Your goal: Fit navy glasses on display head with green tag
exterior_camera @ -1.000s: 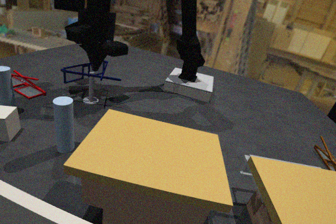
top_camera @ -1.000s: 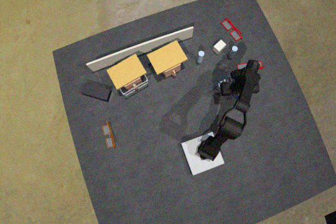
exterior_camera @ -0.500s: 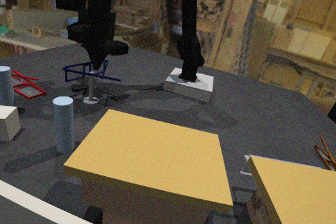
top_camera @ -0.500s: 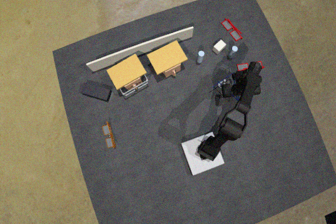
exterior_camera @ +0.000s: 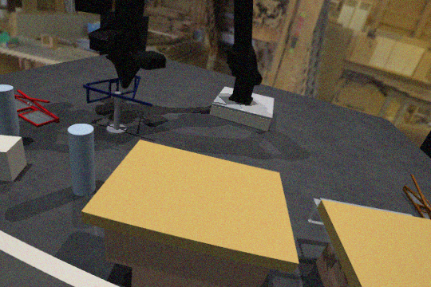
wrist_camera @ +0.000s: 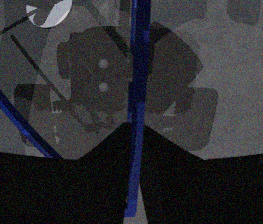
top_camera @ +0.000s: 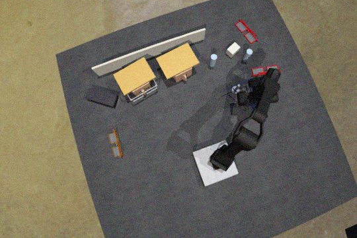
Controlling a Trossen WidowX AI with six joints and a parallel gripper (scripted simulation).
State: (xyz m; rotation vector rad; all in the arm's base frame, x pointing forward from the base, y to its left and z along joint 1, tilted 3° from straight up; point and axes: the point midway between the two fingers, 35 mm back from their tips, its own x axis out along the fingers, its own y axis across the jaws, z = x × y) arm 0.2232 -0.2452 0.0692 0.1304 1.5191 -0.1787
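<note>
Right now the white peg is 90 mm ahead of my gripper tip, 50 mm to the left of it and 40 mm below it. From my gripper tip the other things lie so: white board (420 mm to the left, 390 mm ahead, 10 mm below); dark case (720 mm to the left, 240 mm ahead, 40 mm below); cube (290 mm ahead, 30 mm below).
</note>
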